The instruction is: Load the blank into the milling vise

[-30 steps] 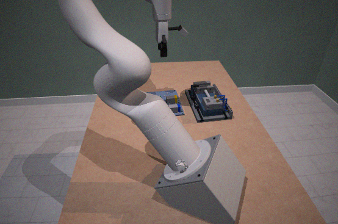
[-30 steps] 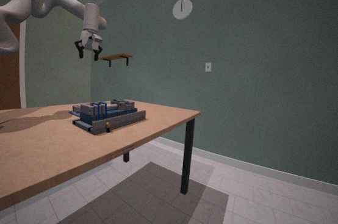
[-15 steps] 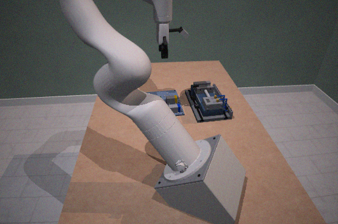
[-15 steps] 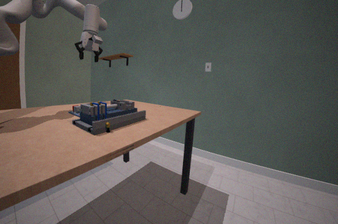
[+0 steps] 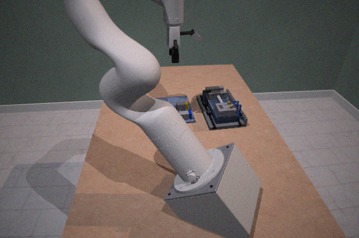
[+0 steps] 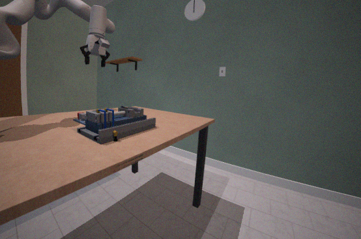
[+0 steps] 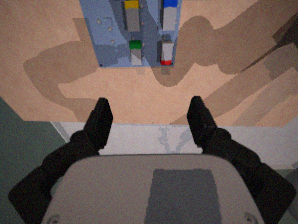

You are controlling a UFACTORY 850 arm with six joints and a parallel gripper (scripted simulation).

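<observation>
The green-ended blank lies 2 cm ahead of my hand, 5 cm to the left of it and 30 cm below it. The rest, counted from my hand: red-ended blank: 6 cm behind, 3 cm to the left, 30 cm below; blue-ended blank: 4 cm behind, 6 cm to the right, 30 cm below; yellow-ended blank: 5 cm ahead, 4 cm to the right, 30 cm below.
</observation>
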